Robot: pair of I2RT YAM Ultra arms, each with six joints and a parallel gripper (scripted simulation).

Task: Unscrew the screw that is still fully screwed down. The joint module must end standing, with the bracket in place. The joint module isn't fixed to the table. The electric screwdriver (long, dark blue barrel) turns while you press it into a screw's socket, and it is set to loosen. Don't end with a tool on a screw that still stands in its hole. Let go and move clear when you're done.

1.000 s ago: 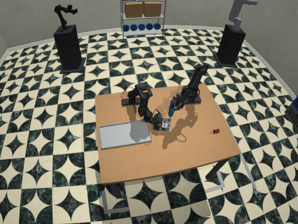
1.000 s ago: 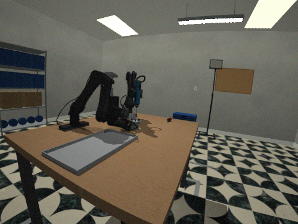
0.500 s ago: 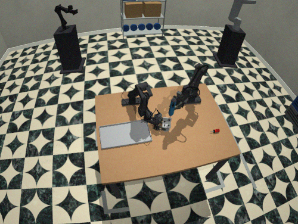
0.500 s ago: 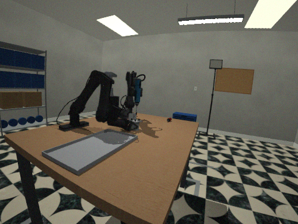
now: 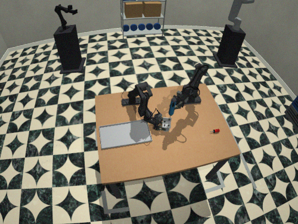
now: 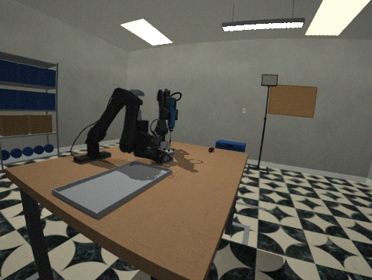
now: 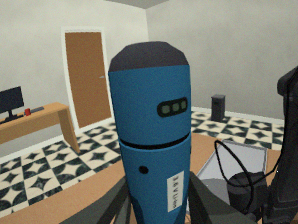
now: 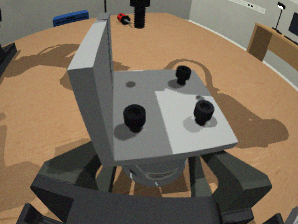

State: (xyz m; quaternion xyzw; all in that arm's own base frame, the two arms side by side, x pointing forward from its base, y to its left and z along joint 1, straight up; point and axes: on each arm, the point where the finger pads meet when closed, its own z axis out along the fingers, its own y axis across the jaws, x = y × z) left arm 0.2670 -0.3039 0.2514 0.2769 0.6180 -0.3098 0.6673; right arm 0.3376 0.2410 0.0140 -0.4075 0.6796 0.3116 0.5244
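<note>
My right gripper is now 5 cm below the grey l-shaped bracket. The rest, counted from my right hand: red-handled screwdriver: 6 cm ahead, 45 cm to the left, 1 cm below; screw: 1 cm behind, 2 cm to the left, 9 cm above; grey tray: 4 cm ahead, 35 cm to the right, 2 cm below.
</note>
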